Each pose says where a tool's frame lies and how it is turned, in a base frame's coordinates. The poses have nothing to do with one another.
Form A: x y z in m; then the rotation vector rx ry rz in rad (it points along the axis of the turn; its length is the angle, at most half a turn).
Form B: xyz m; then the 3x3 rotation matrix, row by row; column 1 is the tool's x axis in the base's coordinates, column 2 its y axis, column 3 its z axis. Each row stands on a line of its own. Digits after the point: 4 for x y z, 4 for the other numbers.
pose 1, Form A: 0.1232 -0.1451 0.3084 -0.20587 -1.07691 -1.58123
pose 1, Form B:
0.1232 -0.1451 0.3084
-0.3307 0.8516 -0.4067
-0.6904 0.0756 0.7195
0.6434 0.5187 0.5630

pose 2, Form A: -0.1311 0.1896 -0.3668 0.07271 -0.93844 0.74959
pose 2, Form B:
-0.1311 0.1896 -0.3668
0.3617 -0.6116 -0.7037
0.5512 0.7490 -0.3677
0.7519 -0.2549 0.6080

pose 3, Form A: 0.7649 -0.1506 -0.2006 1.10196 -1.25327 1.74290
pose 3, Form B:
0.7649 -0.1506 -0.2006
-0.3820 -0.8951 0.2302
0.0667 -0.2751 -0.9591
0.9218 -0.3510 0.1648

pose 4, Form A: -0.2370 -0.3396 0.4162 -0.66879 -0.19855 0.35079
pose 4, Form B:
-0.2370 -0.3396 0.4162
0.9228 -0.2531 -0.2904
0.3793 0.7290 0.5698
0.0675 -0.6360 0.7688

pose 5, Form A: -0.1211 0.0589 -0.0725 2.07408 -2.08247 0.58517
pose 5, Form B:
-0.1211 0.0589 -0.0725
-0.0366 -0.9850 0.1686
-0.9287 -0.0288 -0.3698
0.3691 -0.1701 -0.9137

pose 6, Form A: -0.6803 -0.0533 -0.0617 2.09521 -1.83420 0.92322
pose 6, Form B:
-0.6803 -0.0533 -0.0617
0.0307 -0.9484 0.3156
-0.8185 -0.2051 -0.5367
0.5737 -0.2419 -0.7825

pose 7, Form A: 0.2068 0.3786 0.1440 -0.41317 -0.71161 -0.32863
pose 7, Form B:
0.2068 0.3786 0.1440
0.7124 0.4249 -0.5585
-0.1496 0.8695 0.4707
0.6856 -0.2517 0.6830

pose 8, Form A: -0.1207 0.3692 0.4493 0.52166 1.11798 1.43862
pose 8, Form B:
-0.1207 0.3692 0.4493
-0.2188 -0.5054 0.8347
0.9336 0.1402 0.3296
-0.2836 0.8514 0.4412

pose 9, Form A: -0.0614 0.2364 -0.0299 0.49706 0.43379 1.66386
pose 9, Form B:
-0.0614 0.2364 -0.0299
-0.1235 -0.8254 0.5508
0.9893 -0.1458 0.0032
0.0777 0.5453 0.8346

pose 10, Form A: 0.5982 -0.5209 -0.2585 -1.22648 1.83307 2.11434
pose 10, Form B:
0.5982 -0.5209 -0.2585
-0.6746 -0.5404 -0.5029
-0.4211 -0.2777 0.8634
-0.6063 0.7942 -0.0403

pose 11, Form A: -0.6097 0.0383 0.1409 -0.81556 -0.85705 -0.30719
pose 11, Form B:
-0.6097 0.0383 0.1409
0.6346 0.5443 -0.5486
0.0719 0.6652 0.7432
0.7695 -0.5111 0.3831

